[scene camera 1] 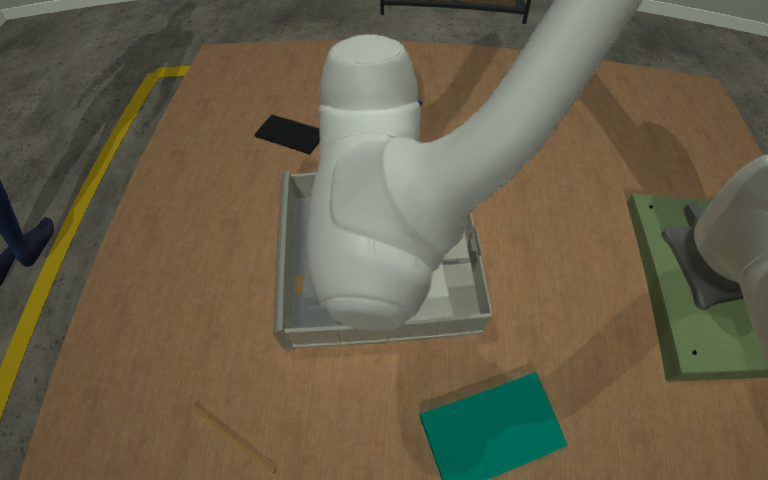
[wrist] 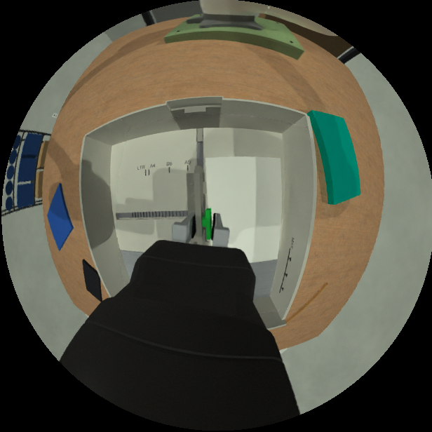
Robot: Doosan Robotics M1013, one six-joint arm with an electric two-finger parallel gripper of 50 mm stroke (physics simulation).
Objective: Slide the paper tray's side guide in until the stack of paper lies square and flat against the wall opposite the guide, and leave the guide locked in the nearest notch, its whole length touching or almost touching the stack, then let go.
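Places are measured from the arm's base along level axes (x ahead, y right, z down), in metres.
Pixels of known places: arm's base, origin of its link: (scene camera 1: pixel 713 263).
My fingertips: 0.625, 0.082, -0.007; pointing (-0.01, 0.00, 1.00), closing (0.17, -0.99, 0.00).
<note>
For each thing: its top centre in the pictures, then the offset to it from my fingertips, as dx, dy, dz. "spot": a spot on its surface instead.
- grey paper tray, a spot on its surface: (scene camera 1: pixel 279 254) spot: +0.186, +0.009, -0.045
- white paper stack, centre of its top: (scene camera 1: pixel 401 293) -0.004, -0.055, +0.009
- teal block, centre of its top: (scene camera 1: pixel 495 430) -0.117, -0.295, +0.030
- black slab, centre of its top: (scene camera 1: pixel 289 132) +0.191, +0.379, +0.040
- thin wooden stick, centre of its top: (scene camera 1: pixel 231 438) +0.288, -0.265, +0.041
The grey paper tray (scene camera 1: pixel 279 254) (wrist: pixel 300 200) lies on the table. In the wrist view its side guide (wrist: pixel 196 187) stands upright near the middle, with a green latch (wrist: pixel 208 223) on its stack side. The white paper stack (scene camera 1: pixel 440 300) (wrist: pixel 235 200) lies between the guide and the opposite wall. Its far edge looks straight along that wall; a narrow strip shows between guide and stack, and contact cannot be judged. My gripper (wrist: pixel 205 220) is shut on the guide and its green latch, one finger on each side. The arm hides guide and gripper in the scene view.
A teal block (scene camera 1: pixel 492 427) (wrist: pixel 337 157) lies beside the tray. A black slab (scene camera 1: pixel 288 134) (wrist: pixel 92 280), a blue piece (wrist: pixel 60 217) and a thin wooden stick (scene camera 1: pixel 235 436) (wrist: pixel 310 302) lie around it. The robot's green base plate (scene camera 1: pixel 656 294) (wrist: pixel 230 35) is farther off.
</note>
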